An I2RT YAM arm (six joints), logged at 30 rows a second.
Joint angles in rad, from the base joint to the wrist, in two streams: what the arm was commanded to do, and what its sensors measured. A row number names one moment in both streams.
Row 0, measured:
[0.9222, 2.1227, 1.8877, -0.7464, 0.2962, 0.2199]
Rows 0 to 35, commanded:
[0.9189, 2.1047, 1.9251, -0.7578, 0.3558, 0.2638]
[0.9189, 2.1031, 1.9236, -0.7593, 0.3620, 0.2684]
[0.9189, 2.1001, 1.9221, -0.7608, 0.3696, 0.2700]
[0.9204, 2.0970, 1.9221, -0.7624, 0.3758, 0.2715]
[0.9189, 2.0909, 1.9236, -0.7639, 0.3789, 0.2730]
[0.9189, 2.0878, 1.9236, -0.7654, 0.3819, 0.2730]
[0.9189, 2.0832, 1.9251, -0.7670, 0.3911, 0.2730]
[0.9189, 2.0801, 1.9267, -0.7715, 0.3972, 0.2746]
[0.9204, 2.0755, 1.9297, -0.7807, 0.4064, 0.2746]
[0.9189, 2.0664, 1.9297, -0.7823, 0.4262, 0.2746]
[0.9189, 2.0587, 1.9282, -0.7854, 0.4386, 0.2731]
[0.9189, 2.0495, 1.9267, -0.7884, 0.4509, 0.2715]
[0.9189, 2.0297, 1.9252, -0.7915, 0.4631, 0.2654]
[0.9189, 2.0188, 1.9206, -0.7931, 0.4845, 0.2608]
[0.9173, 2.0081, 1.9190, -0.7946, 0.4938, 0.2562]
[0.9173, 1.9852, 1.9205, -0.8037, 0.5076, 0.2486]
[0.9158, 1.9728, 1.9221, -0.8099, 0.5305, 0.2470]
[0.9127, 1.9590, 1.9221, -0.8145, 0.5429, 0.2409]
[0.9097, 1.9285, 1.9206, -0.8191, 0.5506, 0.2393]
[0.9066, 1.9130, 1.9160, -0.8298, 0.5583, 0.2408]
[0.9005, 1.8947, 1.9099, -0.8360, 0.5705, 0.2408]
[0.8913, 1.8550, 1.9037, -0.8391, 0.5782, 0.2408]
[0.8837, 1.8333, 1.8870, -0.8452, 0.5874, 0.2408]
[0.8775, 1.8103, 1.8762, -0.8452, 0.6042, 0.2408]
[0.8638, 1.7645, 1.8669, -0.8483, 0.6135, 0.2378]
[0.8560, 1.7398, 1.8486, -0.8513, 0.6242, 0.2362]
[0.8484, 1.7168, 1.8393, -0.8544, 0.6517, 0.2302]
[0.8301, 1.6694, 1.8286, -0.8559, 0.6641, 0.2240]
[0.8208, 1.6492, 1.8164, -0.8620, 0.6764, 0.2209]
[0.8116, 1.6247, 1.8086, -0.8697, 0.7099, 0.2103]
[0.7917, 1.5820, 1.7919, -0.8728, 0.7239, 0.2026]
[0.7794, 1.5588, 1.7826, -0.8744, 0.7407, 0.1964]
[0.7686, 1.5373, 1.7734, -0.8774, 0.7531, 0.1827]
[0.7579, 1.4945, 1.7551, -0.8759, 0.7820, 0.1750]
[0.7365, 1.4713, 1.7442, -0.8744, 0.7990, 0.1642]
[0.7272, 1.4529, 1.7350, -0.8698, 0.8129, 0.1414]
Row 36, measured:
[0.7681, 1.5726, 1.7592, -0.8932, 0.6548, 0.2062]
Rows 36 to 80, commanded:
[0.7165, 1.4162, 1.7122, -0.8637, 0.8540, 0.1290]
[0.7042, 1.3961, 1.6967, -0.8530, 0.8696, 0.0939]
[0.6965, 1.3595, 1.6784, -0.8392, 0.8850, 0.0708]
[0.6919, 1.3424, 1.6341, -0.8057, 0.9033, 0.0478]
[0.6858, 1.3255, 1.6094, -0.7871, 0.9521, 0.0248]
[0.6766, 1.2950, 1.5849, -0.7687, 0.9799, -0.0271]
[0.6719, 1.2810, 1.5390, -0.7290, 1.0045, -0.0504]
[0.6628, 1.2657, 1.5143, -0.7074, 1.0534, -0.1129]
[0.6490, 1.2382, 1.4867, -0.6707, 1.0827, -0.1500]
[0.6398, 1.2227, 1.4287, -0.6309, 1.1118, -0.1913]
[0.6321, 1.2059, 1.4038, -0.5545, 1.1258, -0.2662]
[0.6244, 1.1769, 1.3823, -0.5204, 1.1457, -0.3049]
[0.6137, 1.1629, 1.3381, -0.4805, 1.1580, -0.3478]
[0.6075, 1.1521, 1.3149, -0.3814, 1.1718, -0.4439]
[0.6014, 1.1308, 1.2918, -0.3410, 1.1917, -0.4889]
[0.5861, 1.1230, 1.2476, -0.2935, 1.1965, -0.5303]
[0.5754, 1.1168, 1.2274, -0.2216, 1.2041, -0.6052]
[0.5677, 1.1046, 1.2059, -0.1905, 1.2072, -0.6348]
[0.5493, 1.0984, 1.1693, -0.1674, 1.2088, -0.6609]
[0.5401, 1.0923, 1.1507, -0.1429, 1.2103, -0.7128]
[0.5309, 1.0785, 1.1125, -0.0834, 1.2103, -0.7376]
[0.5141, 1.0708, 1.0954, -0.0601, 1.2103, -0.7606]
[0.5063, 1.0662, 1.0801, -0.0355, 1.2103, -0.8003]
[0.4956, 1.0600, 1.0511, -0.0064, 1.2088, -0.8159]
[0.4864, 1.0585, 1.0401, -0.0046, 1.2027, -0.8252]
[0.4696, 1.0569, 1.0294, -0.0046, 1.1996, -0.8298]
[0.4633, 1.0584, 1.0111, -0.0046, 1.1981, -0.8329]
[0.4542, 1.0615, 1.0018, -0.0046, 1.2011, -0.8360]
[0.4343, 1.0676, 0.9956, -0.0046, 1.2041, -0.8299]
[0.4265, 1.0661, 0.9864, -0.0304, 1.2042, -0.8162]
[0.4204, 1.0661, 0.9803, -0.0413, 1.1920, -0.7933]
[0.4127, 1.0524, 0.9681, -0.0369, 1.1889, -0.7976]
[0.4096, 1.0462, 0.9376, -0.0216, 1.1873, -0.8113]
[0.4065, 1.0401, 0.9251, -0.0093, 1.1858, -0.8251]
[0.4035, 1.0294, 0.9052, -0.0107, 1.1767, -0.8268]
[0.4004, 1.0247, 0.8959, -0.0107, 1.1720, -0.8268]
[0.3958, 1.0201, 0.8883, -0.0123, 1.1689, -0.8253]
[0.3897, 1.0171, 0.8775, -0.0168, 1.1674, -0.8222]
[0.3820, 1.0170, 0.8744, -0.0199, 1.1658, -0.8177]
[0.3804, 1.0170, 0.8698, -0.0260, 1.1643, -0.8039]
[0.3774, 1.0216, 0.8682, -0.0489, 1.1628, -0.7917]
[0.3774, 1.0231, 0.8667, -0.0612, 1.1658, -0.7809]
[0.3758, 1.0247, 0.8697, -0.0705, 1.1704, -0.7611]
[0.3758, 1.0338, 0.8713, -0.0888, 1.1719, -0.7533]
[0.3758, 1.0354, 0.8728, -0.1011, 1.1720, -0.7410]
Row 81, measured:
[0.3878, 1.0584, 0.8570, -0.1120, 1.1156, -0.7795]
